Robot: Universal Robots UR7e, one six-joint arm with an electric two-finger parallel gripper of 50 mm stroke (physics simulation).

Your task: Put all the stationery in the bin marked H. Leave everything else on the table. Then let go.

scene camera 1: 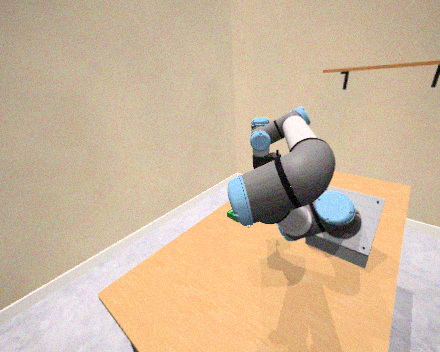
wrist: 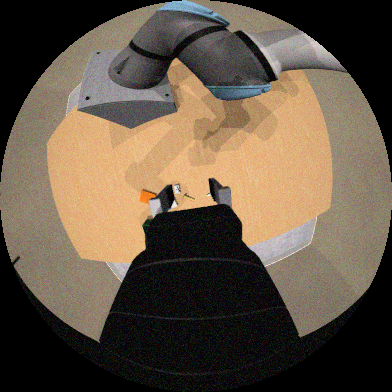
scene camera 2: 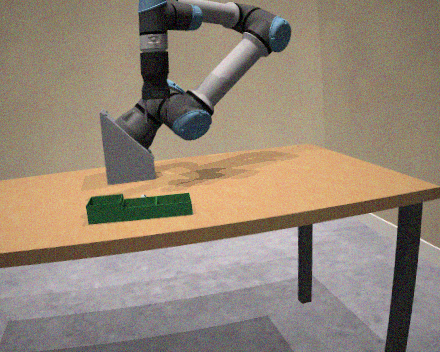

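Where they show: gripper, between the fingertips: (wrist: 190, 188) (scene camera 2: 157, 121); arm's base, origin of its link: (wrist: 136, 70) (scene camera 2: 131, 135).
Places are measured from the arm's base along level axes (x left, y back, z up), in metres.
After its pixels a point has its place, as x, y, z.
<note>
My gripper (scene camera 2: 146, 111) (wrist: 190, 188) @(0.092, -0.306, 0.065) is open and empty, pointing down high above the table. Below it in the wrist view lie an orange block (wrist: 147, 196) @(-0.064, -0.351, -0.131) left of the left finger, a small white piece with black marks (wrist: 177, 188) @(0.037, -0.341, -0.130), a thin dark-yellowish item (wrist: 188, 196) @(0.065, -0.371, -0.133) between the fingers' outlines, and a small pale piece (wrist: 209, 194) @(0.129, -0.375, -0.133) by the right finger. Another white piece (wrist: 174, 204) @(0.019, -0.389, -0.128) is partly hidden by the left finger. A green divided bin (scene camera 2: 140, 210) @(0.030, -0.519, -0.118) (scene camera 1: 231, 214) @(0.150, -0.488, -0.113) (wrist: 146, 223) @(-0.081, -0.431, -0.103) stands on the table, mostly hidden in the wrist view. No H mark is readable.
The robot's grey base (scene camera 1: 371, 220) @(-0.034, 0.099, 0.027) (scene camera 2: 127, 160) @(-0.015, -0.111, -0.068) (wrist: 130, 114) @(-0.038, -0.113, -0.049) stands on the wooden table (scene camera 1: 190, 280) @(0.554, -0.340, -0.141) (scene camera 2: 280, 185) @(0.420, -0.351, -0.141) (wrist: 280, 165) @(0.394, -0.312, -0.141), behind the bin in scene camera 2. The bin is near the table's front edge there. A wall rail (scene camera 1: 380, 67) is at the upper right in scene camera 1.
</note>
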